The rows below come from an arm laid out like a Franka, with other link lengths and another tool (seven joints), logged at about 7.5 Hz.
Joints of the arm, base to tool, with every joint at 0 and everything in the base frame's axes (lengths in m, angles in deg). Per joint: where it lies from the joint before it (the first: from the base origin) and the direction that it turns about. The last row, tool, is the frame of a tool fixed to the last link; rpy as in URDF.
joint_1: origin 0 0 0.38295 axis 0 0 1
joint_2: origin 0 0 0 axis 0 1 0
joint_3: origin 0 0 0.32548 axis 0 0 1
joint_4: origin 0.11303 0 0 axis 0 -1 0
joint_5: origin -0.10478 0 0.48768 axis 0 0 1
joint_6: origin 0 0 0 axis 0 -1 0
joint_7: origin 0.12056 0 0 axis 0 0 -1
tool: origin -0.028 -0.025 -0.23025 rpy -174.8 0 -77.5
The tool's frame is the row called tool.
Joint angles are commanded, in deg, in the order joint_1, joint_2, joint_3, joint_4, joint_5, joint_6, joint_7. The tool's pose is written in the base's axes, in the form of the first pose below.
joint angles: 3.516, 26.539, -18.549, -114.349, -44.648, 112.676, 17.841
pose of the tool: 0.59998, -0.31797, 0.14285, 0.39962, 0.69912, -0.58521, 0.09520
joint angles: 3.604, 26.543, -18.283, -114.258, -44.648, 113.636, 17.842
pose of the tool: 0.60633, -0.31312, 0.14150, 0.39203, 0.70445, -0.58303, 0.10069
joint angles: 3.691, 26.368, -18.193, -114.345, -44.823, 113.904, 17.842
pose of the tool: 0.60849, -0.31111, 0.14240, 0.39000, 0.70667, -0.58124, 0.10335
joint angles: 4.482, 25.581, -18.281, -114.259, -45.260, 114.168, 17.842
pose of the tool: 0.61795, -0.30410, 0.15183, 0.38505, 0.71124, -0.57691, 0.11418
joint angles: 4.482, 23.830, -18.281, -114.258, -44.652, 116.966, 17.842
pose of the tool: 0.63512, -0.29883, 0.16628, 0.35398, 0.71776, -0.58433, 0.13446
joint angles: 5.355, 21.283, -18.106, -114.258, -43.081, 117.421, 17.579
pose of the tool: 0.64950, -0.28260, 0.19021, 0.32803, 0.72049, -0.59310, 0.14668
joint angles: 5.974, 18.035, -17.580, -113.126, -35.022, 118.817, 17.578
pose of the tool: 0.67180, -0.25041, 0.22071, 0.25418, 0.70910, -0.64083, 0.14802
